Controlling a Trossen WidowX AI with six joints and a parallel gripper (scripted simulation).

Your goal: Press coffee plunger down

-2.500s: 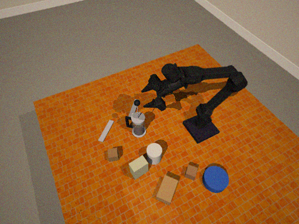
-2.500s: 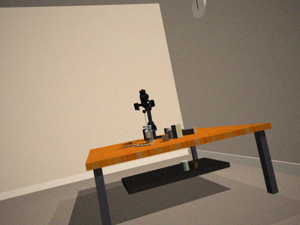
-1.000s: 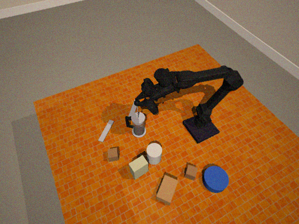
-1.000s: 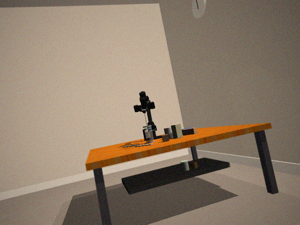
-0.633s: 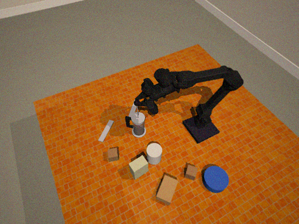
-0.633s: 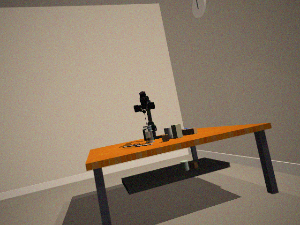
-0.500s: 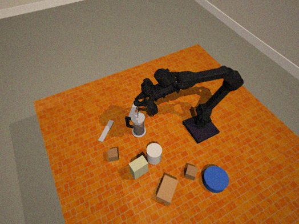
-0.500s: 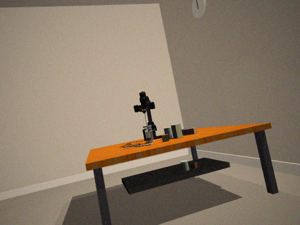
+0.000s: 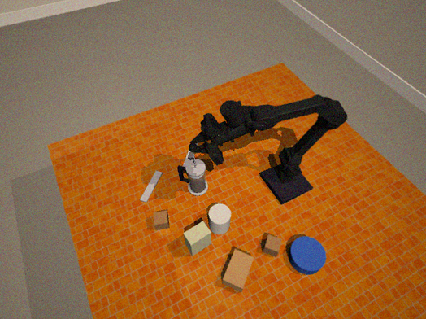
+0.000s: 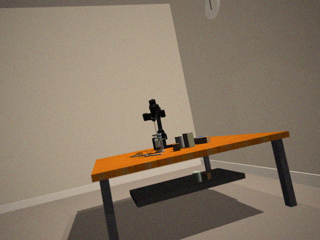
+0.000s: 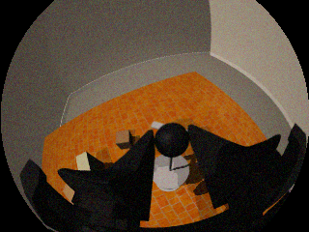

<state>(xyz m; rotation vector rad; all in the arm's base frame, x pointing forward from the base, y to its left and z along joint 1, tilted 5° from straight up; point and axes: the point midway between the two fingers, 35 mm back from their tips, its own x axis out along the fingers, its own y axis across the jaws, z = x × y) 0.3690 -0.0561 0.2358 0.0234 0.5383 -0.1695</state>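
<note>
Right now the coffee press is 140 mm below my gripper tip and 10 mm to the right of it. The rest, counted from my gripper tip: white cylinder 220 mm below, 190 mm to the left, 50 mm behind; then tan flat box 370 mm to the left, 240 mm below, 60 mm behind; then blue disc 390 mm to the left, 310 mm behind, 250 mm below.
</note>
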